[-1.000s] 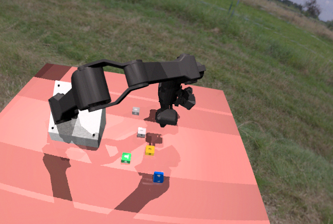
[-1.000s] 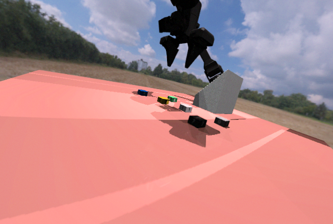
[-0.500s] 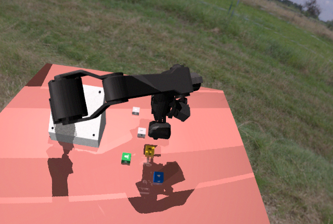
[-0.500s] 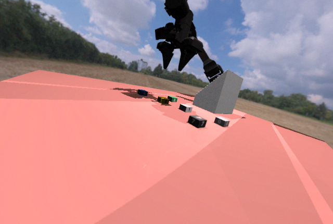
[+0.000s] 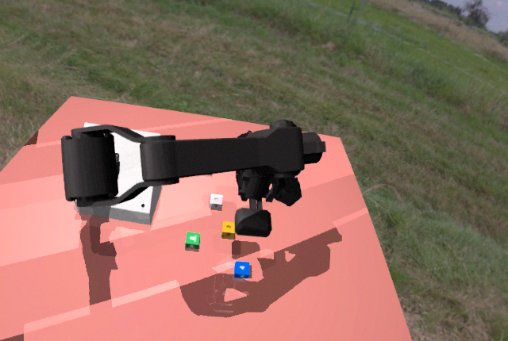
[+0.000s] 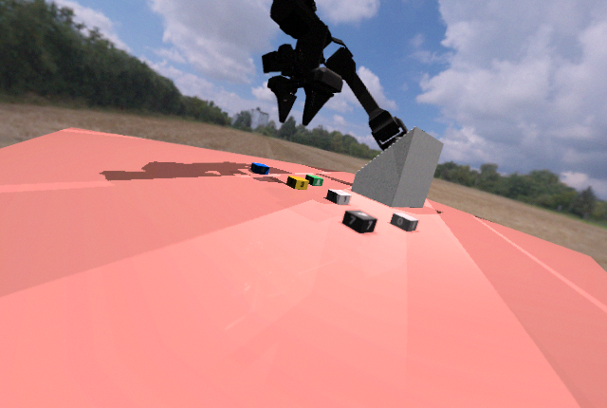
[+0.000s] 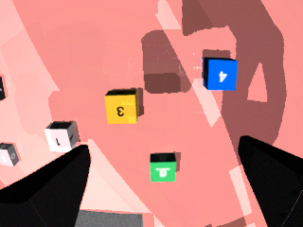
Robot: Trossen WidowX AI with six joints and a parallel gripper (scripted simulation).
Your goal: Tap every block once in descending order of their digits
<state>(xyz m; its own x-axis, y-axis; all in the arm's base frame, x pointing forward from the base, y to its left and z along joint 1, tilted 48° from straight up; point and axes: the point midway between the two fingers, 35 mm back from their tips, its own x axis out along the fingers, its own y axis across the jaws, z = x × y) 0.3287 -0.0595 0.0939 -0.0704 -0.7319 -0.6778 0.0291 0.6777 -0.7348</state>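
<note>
Now: gripper tip 23 cm to the right of the black block marked 7, 11 cm above it and 2 cm short of it. Also, from my gripper tip: yellow block marked 3: 11 cm below, 4 cm to the left, 2 cm behind; then blue block marked 4: 11 cm below, 7 cm to the right, 1 cm ahead; then green block: 11 cm below, 10 cm behind.
</note>
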